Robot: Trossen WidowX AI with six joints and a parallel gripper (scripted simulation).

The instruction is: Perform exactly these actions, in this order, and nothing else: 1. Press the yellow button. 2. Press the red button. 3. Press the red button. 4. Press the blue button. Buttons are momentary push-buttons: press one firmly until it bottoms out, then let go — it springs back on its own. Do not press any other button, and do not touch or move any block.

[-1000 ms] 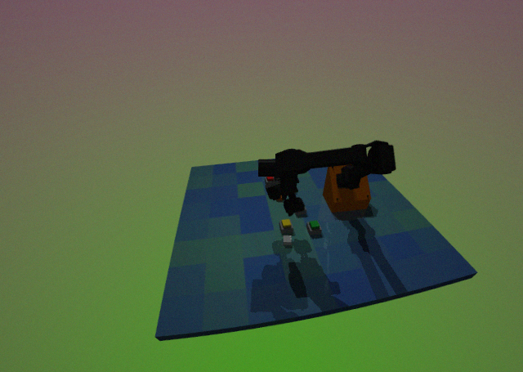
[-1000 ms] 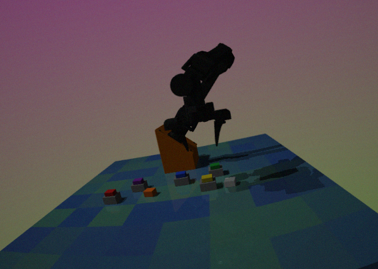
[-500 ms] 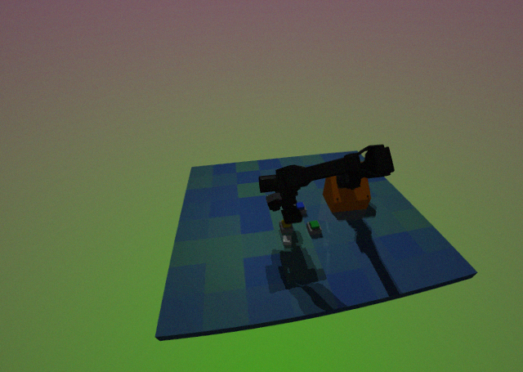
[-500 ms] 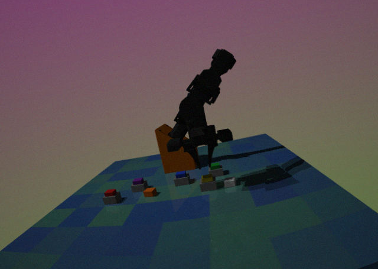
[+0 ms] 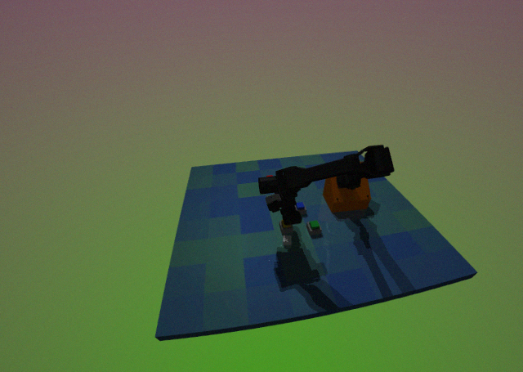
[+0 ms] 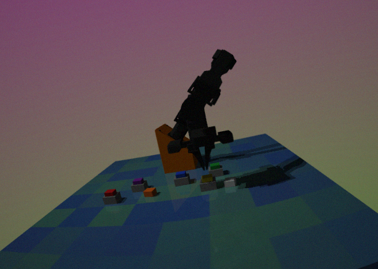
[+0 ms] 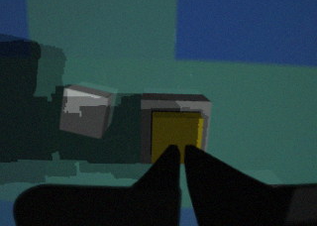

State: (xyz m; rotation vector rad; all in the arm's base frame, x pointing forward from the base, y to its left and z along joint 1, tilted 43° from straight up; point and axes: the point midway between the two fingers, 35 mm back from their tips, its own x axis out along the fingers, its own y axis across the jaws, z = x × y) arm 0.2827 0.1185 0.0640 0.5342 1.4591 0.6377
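Now: the yellow button 30 mm below my gripper tip. The rest, counted from my gripper tip: green button (120 mm behind, 30 mm below, 20 mm to the left); blue button (100 mm to the right, 80 mm behind, 30 mm below); grey block (70 mm to the left, 50 mm below).
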